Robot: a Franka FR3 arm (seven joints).
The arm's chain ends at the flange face. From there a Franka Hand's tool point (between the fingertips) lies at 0.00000 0.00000 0.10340 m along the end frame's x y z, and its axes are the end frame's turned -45 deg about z.
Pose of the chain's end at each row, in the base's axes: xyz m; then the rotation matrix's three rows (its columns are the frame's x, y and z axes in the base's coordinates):
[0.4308 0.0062 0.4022], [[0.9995 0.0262 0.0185], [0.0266 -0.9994 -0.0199], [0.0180 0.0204 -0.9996]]
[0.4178 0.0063 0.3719], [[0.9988 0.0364 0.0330], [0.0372 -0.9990 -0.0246], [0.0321 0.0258 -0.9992]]
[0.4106 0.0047 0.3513], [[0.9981 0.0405 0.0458], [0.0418 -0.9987 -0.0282], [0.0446 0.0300 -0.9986]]
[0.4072 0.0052 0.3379], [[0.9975 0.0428 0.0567], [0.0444 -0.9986 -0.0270], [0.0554 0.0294 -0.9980]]
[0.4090 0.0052 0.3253], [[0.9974 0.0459 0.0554], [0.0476 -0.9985 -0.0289], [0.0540 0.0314 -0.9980]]
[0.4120 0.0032 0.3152], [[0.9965 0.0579 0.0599], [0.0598 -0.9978 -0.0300], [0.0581 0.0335 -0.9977]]
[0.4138 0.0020 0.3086], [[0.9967 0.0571 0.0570], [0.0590 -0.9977 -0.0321], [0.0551 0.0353 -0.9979]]
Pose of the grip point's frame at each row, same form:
[0.4327 0.0041 0.2988], [[0.6882 0.7253 0.0185], [0.7255 -0.6879 -0.0199], [-0.0017 0.0272 -0.9996]]
[0.4212 0.0038 0.2686], [[0.6805 0.7320 0.0330], [0.7327 -0.6801 -0.0246], [0.0045 0.0409 -0.9992]]
[0.4153 0.0018 0.2480], [[0.6771 0.7344 0.0458], [0.7357 -0.6766 -0.0282], [0.0103 0.0528 -0.9986]]
[0.4131 0.0024 0.2347], [[0.6751 0.7356 0.0567], [0.7375 -0.6747 -0.0270], [0.0184 0.0600 -0.9980]]
[0.4147 0.0022 0.2221], [[0.6728 0.7377 0.0554], [0.7397 -0.6724 -0.0289], [0.0160 0.0604 -0.9980]]
[0.4182 0.0001 0.2120], [[0.6637 0.7456 0.0599], [0.7478 -0.6633 -0.0300], [0.0174 0.0648 -0.9977]]
[0.4197 -0.0013 0.2054], [[0.6644 0.7451 0.0570], [0.7472 -0.6638 -0.0321], [0.0140 0.0639 -0.9979]]

